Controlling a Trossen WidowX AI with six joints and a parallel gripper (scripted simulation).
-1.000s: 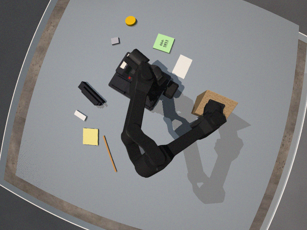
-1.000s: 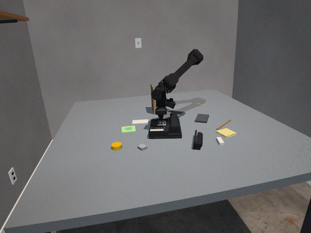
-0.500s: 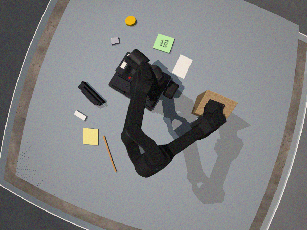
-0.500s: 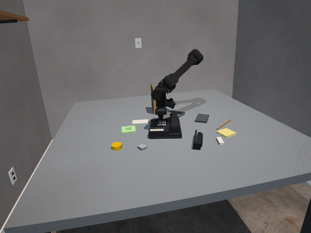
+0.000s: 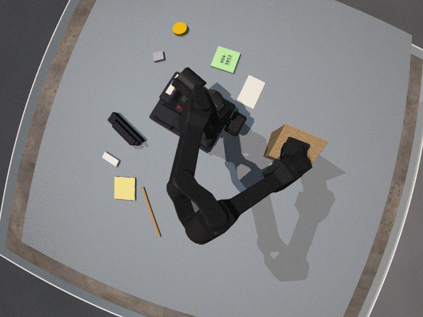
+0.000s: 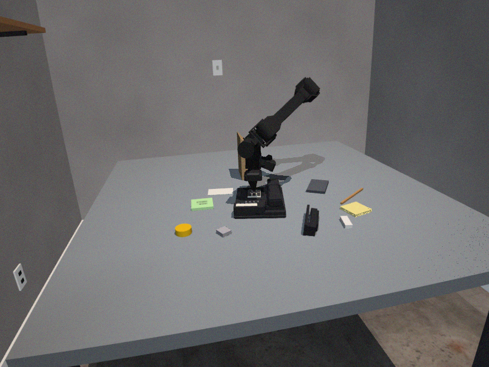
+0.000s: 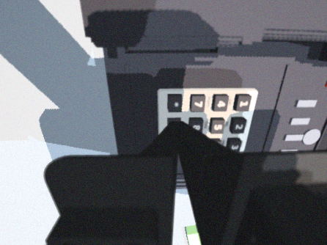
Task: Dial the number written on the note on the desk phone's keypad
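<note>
Right now the black desk phone is 7 cm ahead of my hand, 4 cm below it and 1 cm to the left of it. Also, from my hand: white card 12 cm to the right, 9 cm behind, 6 cm below; handset 7 cm ahead, 6 cm to the left, 2 cm below; grey plate 27 cm to the left, 6 cm below, 3 cm behind.
</note>
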